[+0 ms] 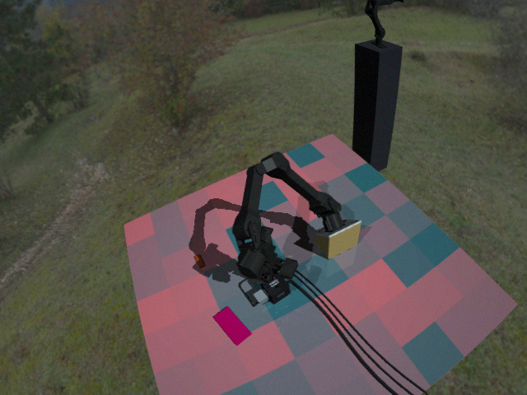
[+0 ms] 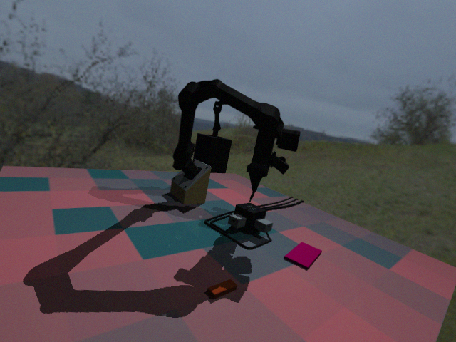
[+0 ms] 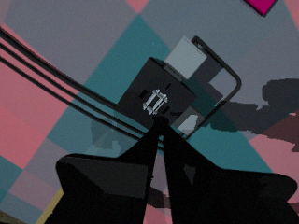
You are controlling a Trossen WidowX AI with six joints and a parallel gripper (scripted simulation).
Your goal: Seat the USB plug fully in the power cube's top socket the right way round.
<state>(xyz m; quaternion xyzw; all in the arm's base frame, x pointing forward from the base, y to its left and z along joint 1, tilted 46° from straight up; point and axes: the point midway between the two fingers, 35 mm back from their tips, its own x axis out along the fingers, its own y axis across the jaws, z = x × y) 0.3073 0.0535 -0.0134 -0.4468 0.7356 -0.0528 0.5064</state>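
My gripper tip is now 20 mm above the black USB plug. The rest, counted from my gripper tip: orange block 280 mm to the right, 210 mm ahead, 130 mm below; then flat magenta slab 210 mm ahead, 130 mm below, 50 mm to the left; then white-framed socket 70 mm below, 10 mm to the left.
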